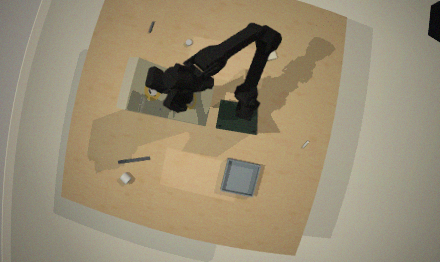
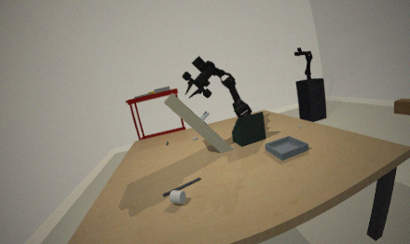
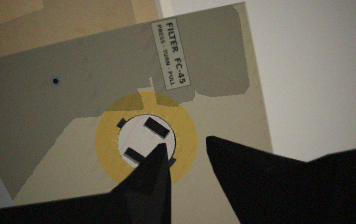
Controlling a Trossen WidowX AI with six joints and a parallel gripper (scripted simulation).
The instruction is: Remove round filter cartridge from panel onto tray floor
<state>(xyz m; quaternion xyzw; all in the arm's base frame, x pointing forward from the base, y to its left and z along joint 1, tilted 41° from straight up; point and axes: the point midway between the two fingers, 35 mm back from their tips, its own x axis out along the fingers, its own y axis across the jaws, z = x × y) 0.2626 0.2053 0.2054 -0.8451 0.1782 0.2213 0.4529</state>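
My gripper tip is now 60 mm above the filter cartridge and 30 mm short of it. From my gripper tip the other things lie so: grey knob 320 mm below, 280 mm to the right, 20 mm ahead; white block 360 mm to the right, 350 mm behind, 320 mm below; grey tray 410 mm behind, 320 mm below, 240 mm to the left.
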